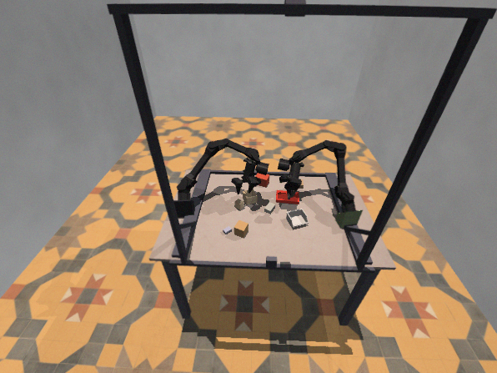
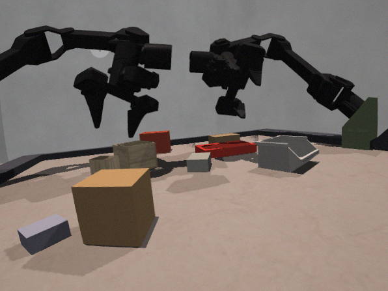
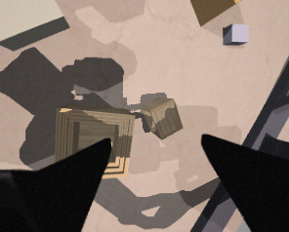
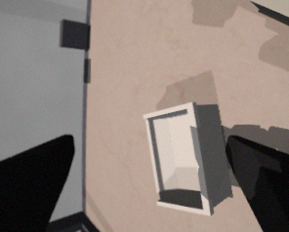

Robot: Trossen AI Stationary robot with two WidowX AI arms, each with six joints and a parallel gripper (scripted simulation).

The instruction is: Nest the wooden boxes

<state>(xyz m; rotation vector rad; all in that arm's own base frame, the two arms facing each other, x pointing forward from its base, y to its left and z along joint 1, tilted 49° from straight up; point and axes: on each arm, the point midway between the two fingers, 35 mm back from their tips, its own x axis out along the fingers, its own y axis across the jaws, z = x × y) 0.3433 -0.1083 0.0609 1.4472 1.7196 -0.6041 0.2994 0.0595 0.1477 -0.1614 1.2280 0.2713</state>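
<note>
Right now the small wooden box is 10 cm below my left hand, 4 cm behind it and 3 cm to the left of it. Round my left hand: orange cube: 24 cm behind, 9 cm below; white block: 16 cm to the right, 11 cm below, 4 cm behind; lavender block: 24 cm behind, 11 cm below, 8 cm to the left.
</note>
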